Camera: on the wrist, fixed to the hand. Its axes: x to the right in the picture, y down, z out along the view.
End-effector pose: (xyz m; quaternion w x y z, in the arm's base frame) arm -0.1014 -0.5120 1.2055 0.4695 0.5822 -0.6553 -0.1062
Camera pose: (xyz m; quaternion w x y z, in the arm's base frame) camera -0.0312 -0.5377 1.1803 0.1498 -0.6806 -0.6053 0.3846
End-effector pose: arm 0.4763 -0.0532 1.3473 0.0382 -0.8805 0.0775 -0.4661
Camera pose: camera 0.4705 0.0143 1.3877 0.3879 0.0313 0.9191 0.0614
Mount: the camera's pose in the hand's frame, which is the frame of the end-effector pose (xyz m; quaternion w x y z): 0.0181 -0.0715 -0.0279 0.0299 -0.0904 -0.0344 0.9949
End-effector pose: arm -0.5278 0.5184 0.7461 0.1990 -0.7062 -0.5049 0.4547
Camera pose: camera -0.5409 0.5689 0.8052 0.5276 0.5258 -0.6395 -0.1902
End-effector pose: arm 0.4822 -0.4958 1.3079 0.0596 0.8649 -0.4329 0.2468
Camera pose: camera 0.5365 -0.4558 1.3488 0.1805 0.4017 0.8978 0.0022
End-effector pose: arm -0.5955 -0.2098 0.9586 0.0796 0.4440 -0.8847 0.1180
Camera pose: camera -0.5477 -0.2572 0.9997 0.1053 0.8700 0.4816 0.0125
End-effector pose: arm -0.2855 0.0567 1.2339 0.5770 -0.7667 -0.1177 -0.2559
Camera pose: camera -0.3114 0.0502 1.3081 0.1985 -0.2010 0.7625 0.5821
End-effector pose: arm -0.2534 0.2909 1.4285 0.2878 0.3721 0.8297 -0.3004
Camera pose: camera -0.3271 0.2800 1.4544 0.3697 0.8002 -0.3281 0.3396
